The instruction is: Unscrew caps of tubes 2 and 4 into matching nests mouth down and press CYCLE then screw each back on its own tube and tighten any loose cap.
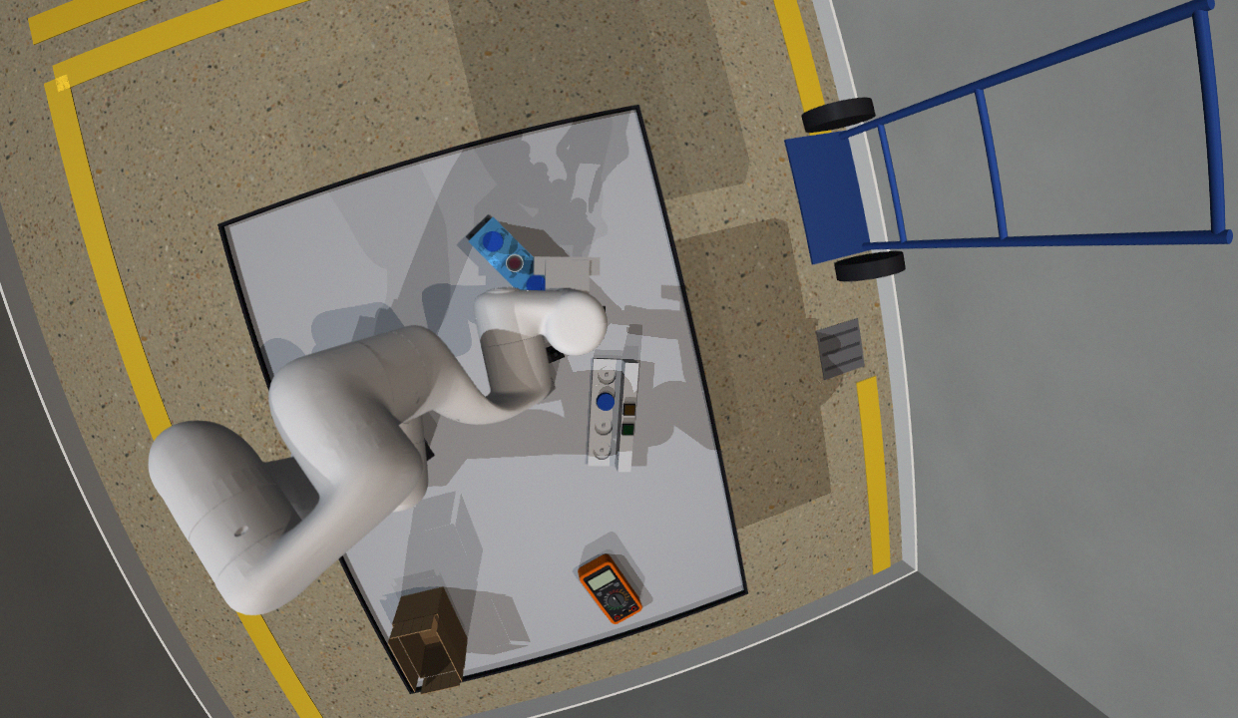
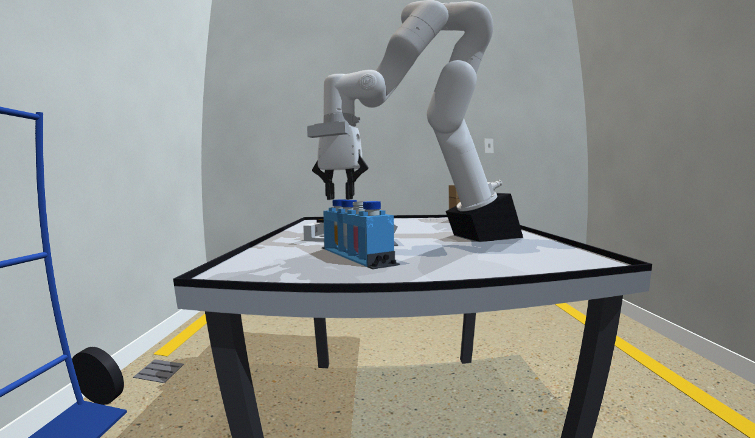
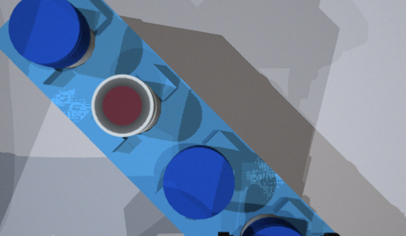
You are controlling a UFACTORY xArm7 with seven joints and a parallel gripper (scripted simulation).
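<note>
My hand is 3 cm above the threaded tube neck. The rest, counted from my hand: key housing 11 cm behind, 8 cm to the right, 9 cm below; blue cycle key 13 cm behind, 6 cm to the right, 8 cm below; green ready key 13 cm behind, 10 cm to the right, 8 cm below.
</note>
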